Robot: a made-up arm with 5 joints.
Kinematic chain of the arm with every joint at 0, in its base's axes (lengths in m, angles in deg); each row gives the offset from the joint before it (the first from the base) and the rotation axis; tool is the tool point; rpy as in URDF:
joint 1: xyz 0.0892 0 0.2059 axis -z
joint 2: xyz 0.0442 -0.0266 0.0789 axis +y
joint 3: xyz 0.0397 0 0.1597 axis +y
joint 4: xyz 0.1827 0 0.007 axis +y
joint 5: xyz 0.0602 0.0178 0 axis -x
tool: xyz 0 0 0 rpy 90 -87.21 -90
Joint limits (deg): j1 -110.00..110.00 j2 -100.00..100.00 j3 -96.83..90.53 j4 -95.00..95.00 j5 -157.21..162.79
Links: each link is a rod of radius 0.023 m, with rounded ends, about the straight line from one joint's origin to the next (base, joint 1, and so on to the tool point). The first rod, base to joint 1, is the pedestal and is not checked.
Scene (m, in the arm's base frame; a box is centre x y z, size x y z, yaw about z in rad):
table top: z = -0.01
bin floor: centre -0 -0.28 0 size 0.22 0.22 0.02 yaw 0.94
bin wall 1: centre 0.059 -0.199 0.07 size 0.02 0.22 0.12 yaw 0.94
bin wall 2: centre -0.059 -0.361 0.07 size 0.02 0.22 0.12 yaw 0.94
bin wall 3: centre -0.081 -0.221 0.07 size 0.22 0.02 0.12 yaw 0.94
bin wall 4: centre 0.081 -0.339 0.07 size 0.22 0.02 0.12 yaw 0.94
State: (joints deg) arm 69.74 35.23 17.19 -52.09 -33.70
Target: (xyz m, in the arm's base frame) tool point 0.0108 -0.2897 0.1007
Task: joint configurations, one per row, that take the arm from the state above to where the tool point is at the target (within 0.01 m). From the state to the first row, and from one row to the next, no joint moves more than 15 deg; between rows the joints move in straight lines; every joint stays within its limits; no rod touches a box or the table.
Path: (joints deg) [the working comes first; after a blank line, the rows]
Joints at the target: 103.46 66.77 11.83 -45.48 -33.70
Straight joint move there: touches bin wall 4.

1: 80.98 34.64 22.82 -52.53 -33.70
2: 92.22 34.05 28.46 -52.96 -33.70
3: 103.46 33.46 34.09 -53.40 -33.70
4: 103.46 44.56 26.67 -50.76 -33.70
5: 103.46 55.66 19.25 -48.12 -33.70
6: 103.46 66.77 11.83 -45.48 -33.70

